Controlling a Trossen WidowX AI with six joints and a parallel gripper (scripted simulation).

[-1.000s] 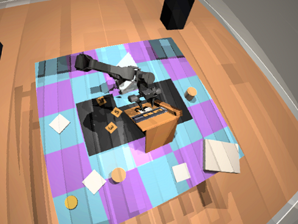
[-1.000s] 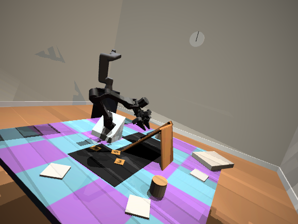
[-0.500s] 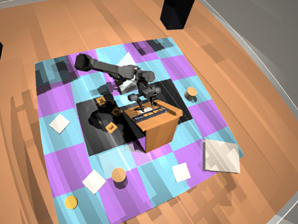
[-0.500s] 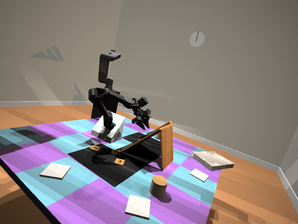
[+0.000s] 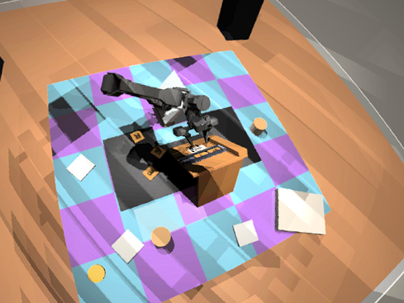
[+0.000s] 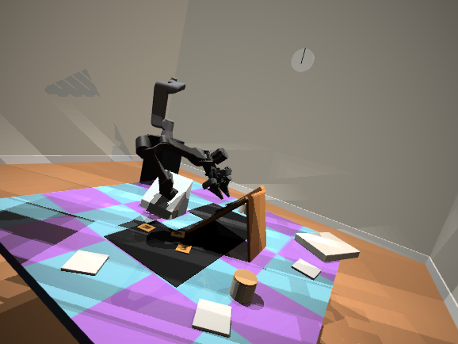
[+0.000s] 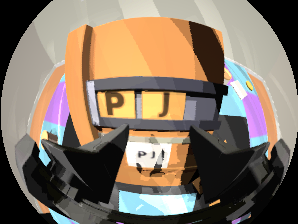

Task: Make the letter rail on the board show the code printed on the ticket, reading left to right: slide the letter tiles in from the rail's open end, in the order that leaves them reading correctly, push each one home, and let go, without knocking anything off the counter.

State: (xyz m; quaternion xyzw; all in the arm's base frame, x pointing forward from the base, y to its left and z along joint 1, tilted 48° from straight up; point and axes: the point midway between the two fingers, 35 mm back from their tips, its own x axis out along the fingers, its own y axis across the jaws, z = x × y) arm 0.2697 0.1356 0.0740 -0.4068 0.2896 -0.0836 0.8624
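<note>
The letter tile lies 4 cm ahead of my gripper tip and 2 cm below it. Also, from my gripper tip: black mat: 11 cm behind, 3 cm to the right, 19 cm below; white ticket: 2 cm behind, 1 cm to the left, 9 cm below; orange letter tile marked p: 3 cm ahead, 6 cm to the left, 2 cm below.
</note>
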